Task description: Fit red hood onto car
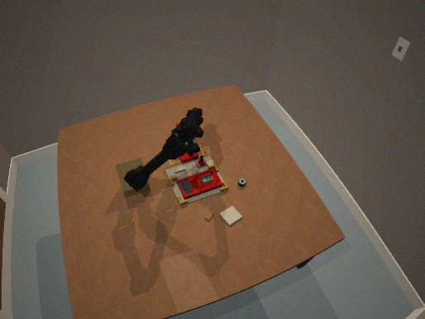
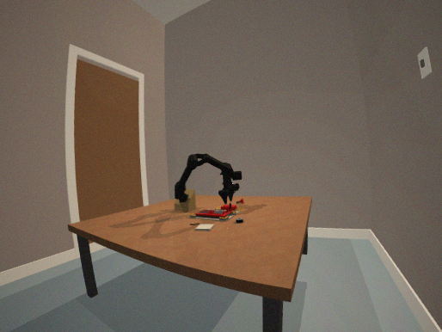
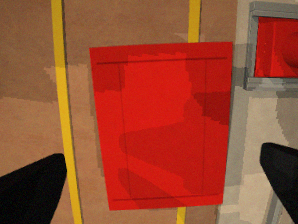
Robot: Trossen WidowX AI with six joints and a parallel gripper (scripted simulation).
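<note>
My gripper tip is now 3 cm above the red hood. The rest, counted from my gripper tip: grey engine block 1 cm ahead, 19 cm to the right, 2 cm below; then small tan stick 6 cm behind, 37 cm to the right, 4 cm below; then black ring 17 cm ahead, 28 cm to the right, 4 cm below.
</note>
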